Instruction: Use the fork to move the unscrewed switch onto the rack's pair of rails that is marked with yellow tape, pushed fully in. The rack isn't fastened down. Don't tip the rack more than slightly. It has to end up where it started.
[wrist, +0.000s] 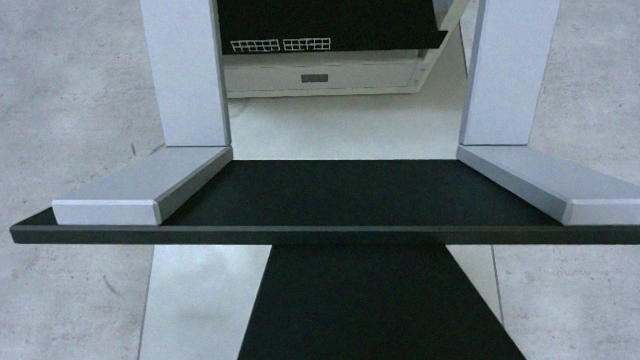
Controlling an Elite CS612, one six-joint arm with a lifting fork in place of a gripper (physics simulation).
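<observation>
My lifting fork (pixel 347 30) shows as two pale blue-grey tines on a black crossbar; the tines run out of the top of the view, so their ends are hidden. Nothing rests on the visible parts of the fork. Beyond and between the tines is a black switch (pixel 350 22) with two white-outlined port grids on its front edge; its left end is hidden behind the left tine. It sits above a pale lower unit of the rack (pixel 445 37), whose slanted right post shows. I cannot tell whether this switch is the unscrewed one. The yellow-taped rails do not show.
The pale lower unit (pixel 265 78) has a small dark label on its front. A smooth pale floor strip (pixel 345 125) runs in front of the rack and under the fork. Mottled grey floor (pixel 65 100) lies on both sides.
</observation>
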